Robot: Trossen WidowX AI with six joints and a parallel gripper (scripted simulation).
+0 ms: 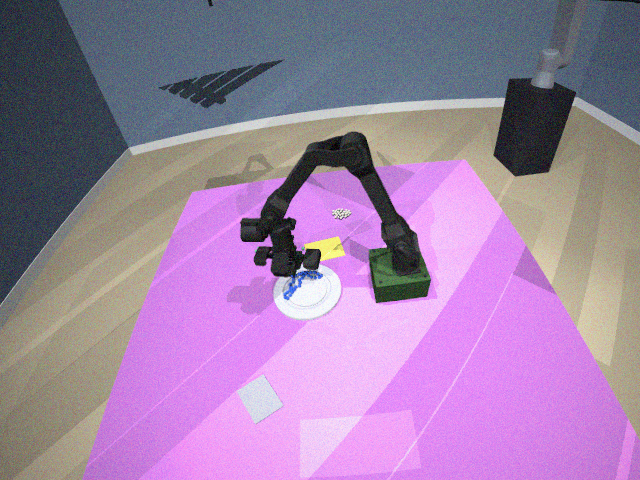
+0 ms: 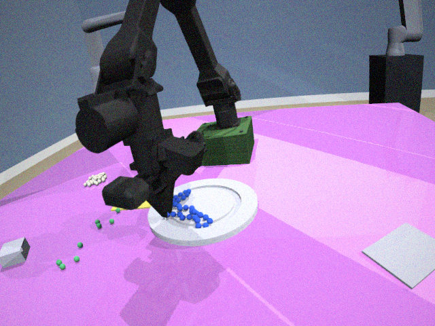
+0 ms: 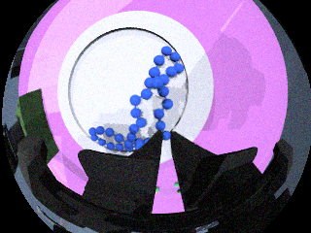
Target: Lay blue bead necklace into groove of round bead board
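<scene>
Right now the round white bead board is 40 mm behind my gripper tip, 50 mm to the left of it and 10 mm below it. Round my gripper tip: yellow sheet: 110 mm behind, 100 mm to the right, 20 mm below; grey tile: 100 mm ahead, 360 mm to the left, 20 mm below; cube: 110 mm ahead, 270 mm to the right, 10 mm below.
</scene>
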